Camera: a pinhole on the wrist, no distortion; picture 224 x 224 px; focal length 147.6 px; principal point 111.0 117.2 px. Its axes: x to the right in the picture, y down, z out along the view. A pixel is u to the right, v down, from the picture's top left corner.
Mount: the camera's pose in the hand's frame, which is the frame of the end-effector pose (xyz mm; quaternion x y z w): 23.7 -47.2 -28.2 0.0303 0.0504 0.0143 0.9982
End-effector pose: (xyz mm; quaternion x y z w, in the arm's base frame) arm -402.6 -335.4 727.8 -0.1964 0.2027 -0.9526 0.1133
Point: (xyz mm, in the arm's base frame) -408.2 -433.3 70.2
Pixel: behind the camera
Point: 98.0 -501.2 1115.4
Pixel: 21 153
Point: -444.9 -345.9 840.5
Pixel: 167 127
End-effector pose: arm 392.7 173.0 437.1 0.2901 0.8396 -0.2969 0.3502
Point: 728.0 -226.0 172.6
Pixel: 63 152
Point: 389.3 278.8 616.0
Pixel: behind the camera
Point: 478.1 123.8 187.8
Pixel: 161 215
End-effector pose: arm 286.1 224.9 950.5 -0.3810 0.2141 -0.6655 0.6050
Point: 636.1 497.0 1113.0
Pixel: 11 166
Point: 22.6 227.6 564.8
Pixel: behind the camera
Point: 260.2 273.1 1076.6
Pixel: 31 16
